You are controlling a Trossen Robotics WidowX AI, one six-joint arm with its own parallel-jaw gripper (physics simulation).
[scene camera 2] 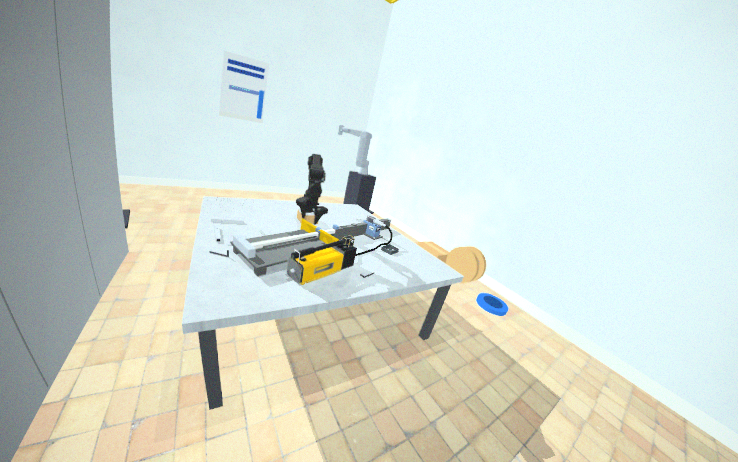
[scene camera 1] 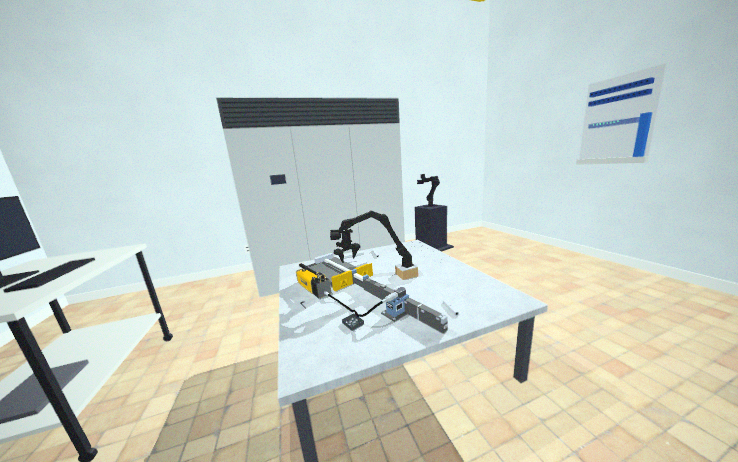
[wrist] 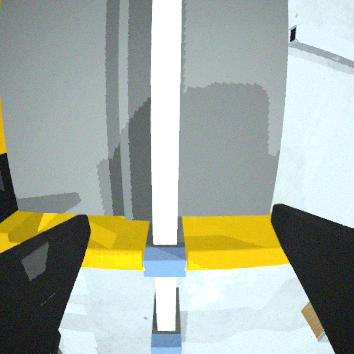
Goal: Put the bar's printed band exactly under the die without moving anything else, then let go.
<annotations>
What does my gripper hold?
Nothing.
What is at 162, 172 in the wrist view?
A pale bar.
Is my gripper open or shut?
Open.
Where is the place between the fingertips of my gripper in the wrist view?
180, 219
</annotations>
